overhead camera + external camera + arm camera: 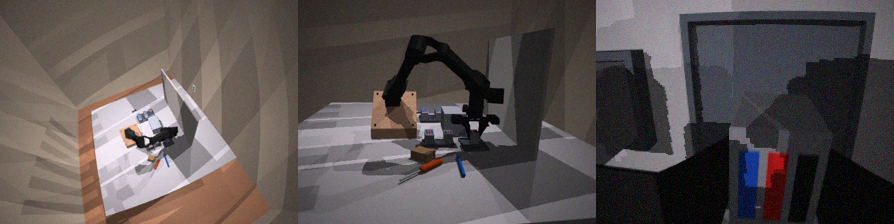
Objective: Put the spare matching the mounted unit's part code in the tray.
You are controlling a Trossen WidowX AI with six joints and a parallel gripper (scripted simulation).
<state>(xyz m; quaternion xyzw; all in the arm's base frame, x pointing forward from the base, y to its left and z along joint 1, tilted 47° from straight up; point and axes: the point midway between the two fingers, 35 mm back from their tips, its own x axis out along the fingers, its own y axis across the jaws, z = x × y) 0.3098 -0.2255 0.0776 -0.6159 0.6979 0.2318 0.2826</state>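
My gripper tip is now 2 cm below the grey spare. The rest, counted from my gripper tip: blue pen 10 cm behind, 18 cm to the right, 2 cm below; then dark-rimmed tray 2 cm below; then mounted unit 3 cm behind, 22 cm to the left, 3 cm above.
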